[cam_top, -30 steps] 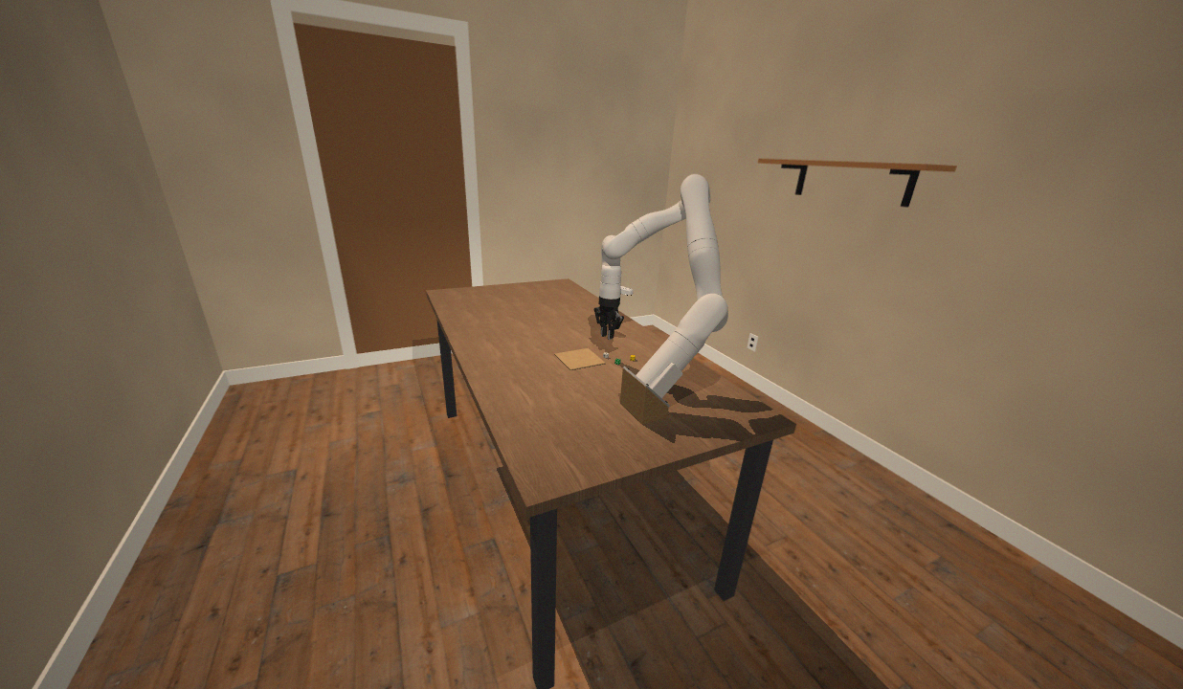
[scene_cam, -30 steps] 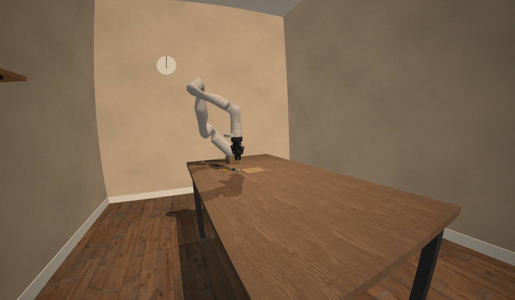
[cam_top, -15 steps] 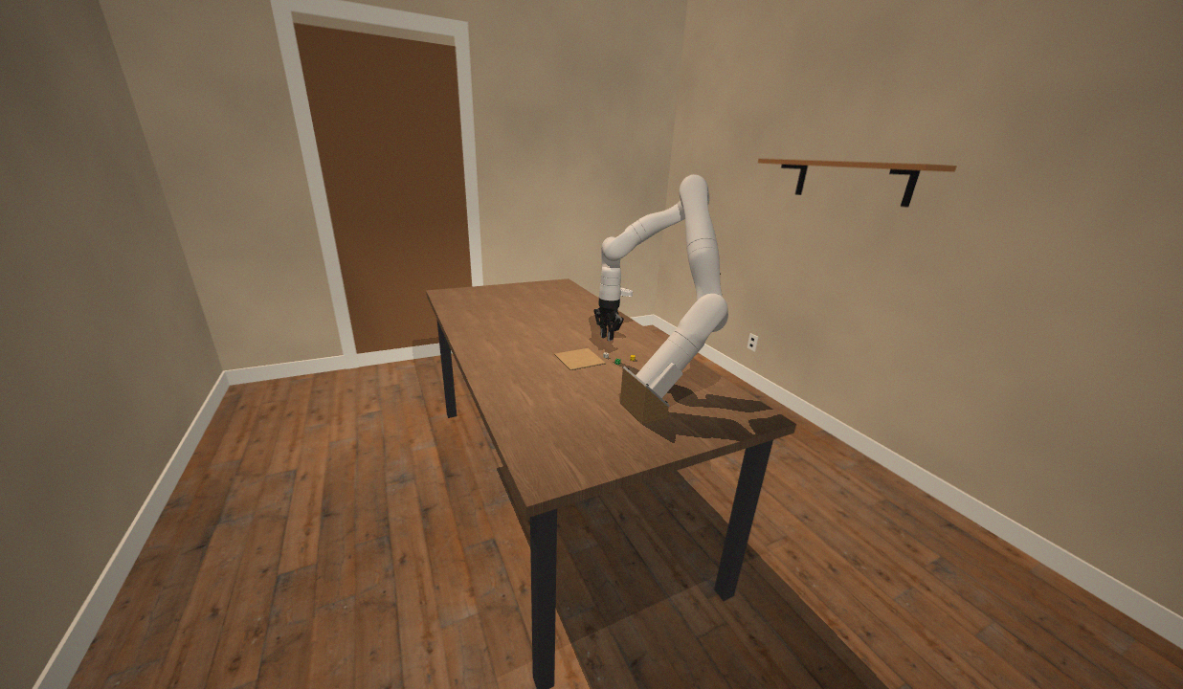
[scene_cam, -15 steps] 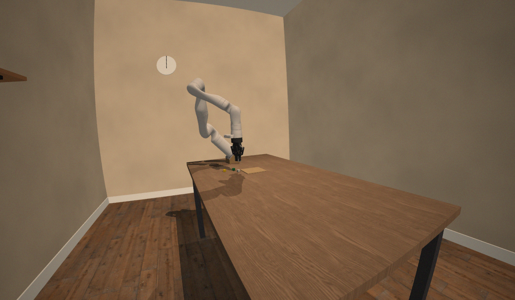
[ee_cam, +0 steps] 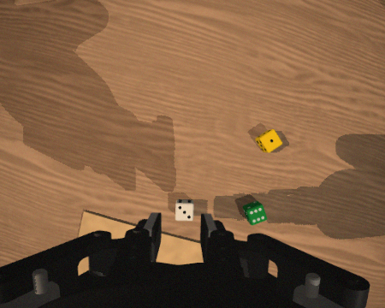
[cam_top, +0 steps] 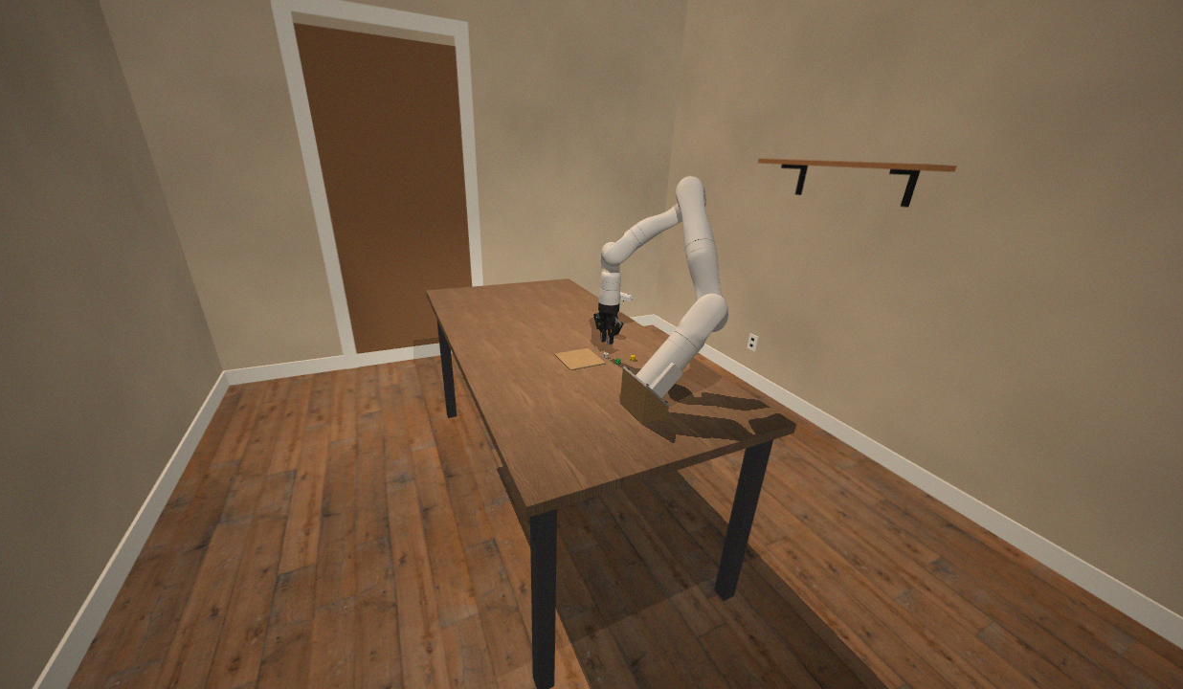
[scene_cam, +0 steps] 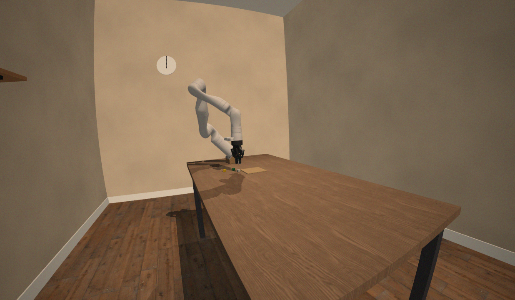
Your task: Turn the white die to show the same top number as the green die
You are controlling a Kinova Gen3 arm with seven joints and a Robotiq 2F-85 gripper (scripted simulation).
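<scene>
Right now my hand is 70 mm above the white die. The rest, counted from my hand: green die (70 mm behind, 10 mm to the right, 70 mm below); then tan mat (20 mm ahead, 100 mm to the left, 70 mm below); then yellow die (60 mm behind, 80 mm to the right, 70 mm below).
</scene>
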